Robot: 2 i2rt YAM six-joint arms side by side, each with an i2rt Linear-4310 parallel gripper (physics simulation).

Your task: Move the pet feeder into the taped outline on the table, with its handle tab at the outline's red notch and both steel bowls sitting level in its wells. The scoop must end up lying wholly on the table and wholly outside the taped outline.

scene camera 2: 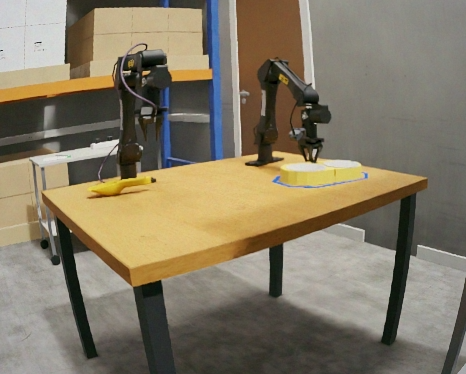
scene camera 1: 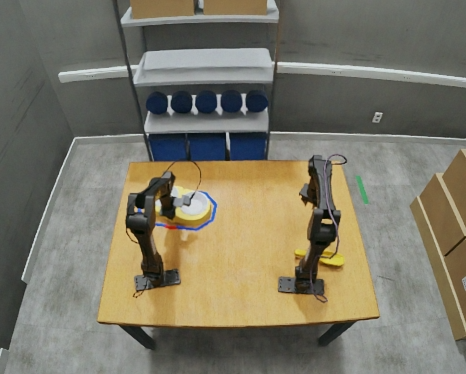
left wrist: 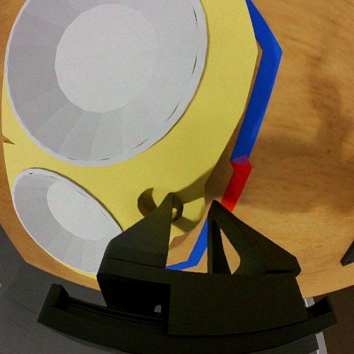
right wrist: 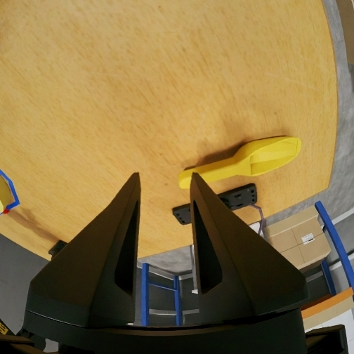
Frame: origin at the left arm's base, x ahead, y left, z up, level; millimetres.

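Where they show: left gripper, fingertip midpoint: [scene camera 1: 172, 216]; right gripper, fingertip midpoint: [scene camera 2: 151, 141] [scene camera 1: 309, 207]; left arm's base, origin of the base link: [scene camera 2: 265, 162] [scene camera 1: 157, 280]; right arm's base, origin of the base link: [scene camera 1: 301, 286].
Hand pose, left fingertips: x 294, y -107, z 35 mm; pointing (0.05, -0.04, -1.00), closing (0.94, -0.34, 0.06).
Note:
Each offset is from my left fingertips to the centre of the thing. "spot": to the spot under its first point.
The yellow pet feeder @[dx +73, dy -38, dz -12 mm] [scene camera 1: 192, 219] [scene camera 2: 305, 178] [left wrist: 227, 75] lies on the table inside or close to the blue taped outline @[spot: dx +38, dy -215, dz -34 mm] [scene camera 1: 215, 206] [left wrist: 263, 90]. Its holed handle tab [left wrist: 195, 216] is near the red notch @[spot: dx -37, dy +12, dz -34 mm] [scene camera 1: 171, 227] [left wrist: 237, 184], with a gap between them. Two steel bowls, the larger-looking [left wrist: 105, 57] and the other [left wrist: 77, 210], sit in the wells and look level. My left gripper [left wrist: 190, 202] [scene camera 2: 311, 159] is slightly open and empty over the tab. The yellow scoop @[dx -353, dy -607, dz -12 mm] [scene camera 1: 332, 259] [scene camera 2: 117, 186] [right wrist: 270, 156] lies outside the outline. My right gripper [right wrist: 165, 179] [scene camera 2: 151, 138] is open, empty and high above the table.
The scoop lies close to the right arm's base plate [scene camera 1: 287, 285] [right wrist: 240, 197]. The left arm's base plate [scene camera 1: 171, 277] is at the table's near left in scene camera 1. A shelf unit with blue bins [scene camera 1: 207, 146] stands behind the table.

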